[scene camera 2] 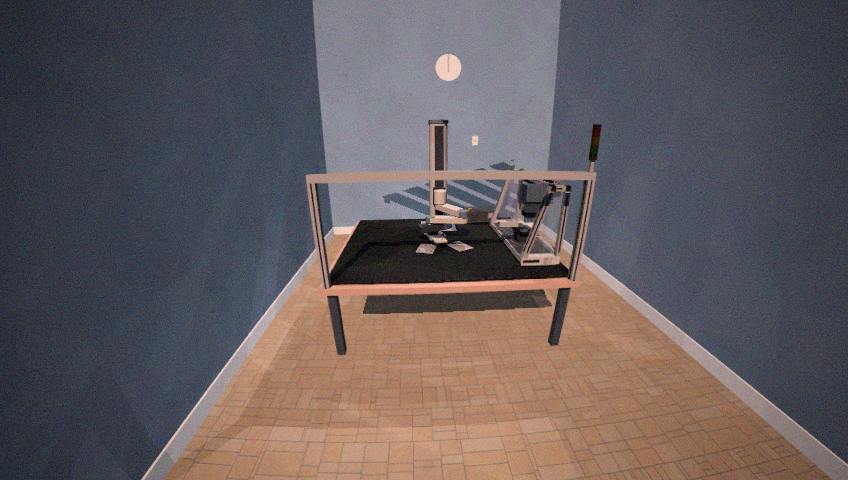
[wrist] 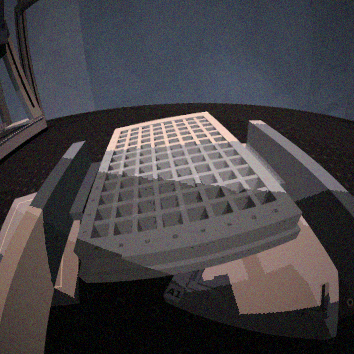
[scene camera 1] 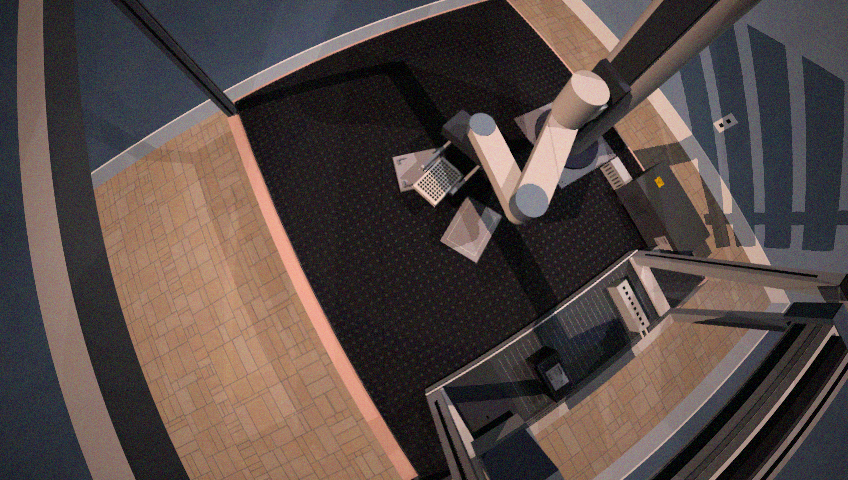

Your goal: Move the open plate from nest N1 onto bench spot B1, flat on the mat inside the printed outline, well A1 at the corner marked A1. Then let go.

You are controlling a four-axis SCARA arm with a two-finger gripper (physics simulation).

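Places are measured from the arm's base along level axes (x ahead, y left, z up), in millimetres.
Pixels of known places: gripper, fingertip midpoint: (scene camera 2: 438, 238) (wrist: 169, 142) (scene camera 1: 436, 181).
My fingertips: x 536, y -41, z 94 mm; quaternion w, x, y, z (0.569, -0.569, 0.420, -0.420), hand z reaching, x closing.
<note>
Behind a point stands the place of what it marks.
The open plate (scene camera 1: 438, 180) @(x 529, y -42, z 92 mm) (scene camera 2: 437, 238) @(x 531, y -48, z 90 mm) (wrist: 175, 175) @(x 504, y -51, z 93 mm) is pale, with a grid of square wells. My gripper (scene camera 1: 439, 179) @(x 537, y -41, z 94 mm) (wrist: 169, 142) @(x 537, y -41, z 94 mm) is shut on its two sides and holds it level, raised above the bench. Nest N1 (scene camera 1: 408, 172) @(x 577, y -131, z 25 mm) (scene camera 2: 424, 249) @(x 568, y -142, z 24 mm) is a pale base with corner brackets, partly under the plate and turned relative to it. Its A1 label shows below the plate in the wrist view. Bench spot B1 (scene camera 1: 461, 239) @(x 540, y 129, z 15 mm) (scene camera 2: 461, 246) @(x 506, y 128, z 15 mm) is a pale mat with a printed outline, beside the nest. Part of it shows at the wrist view's left (wrist: 15, 215) @(x 509, y 171, z 15 mm). The B1 corner mark is too small to read.
A framed enclosure (scene camera 1: 731, 267) @(x 78, y 531, z 339 mm) (scene camera 2: 540, 260) @(x 850, y 574, z 46 mm) stands along one side of the bench, with a dark device (scene camera 1: 550, 371) @(x 539, y 551, z 133 mm) inside. A dark box (scene camera 1: 666, 208) @(x -84, y 383, z 128 mm) stands near the arm's base. The arm's links (scene camera 1: 550, 160) @(x 310, y 88, z 255 mm) reach over the black bench top (scene camera 1: 380, 285) @(x 814, y 130, z 13 mm).
</note>
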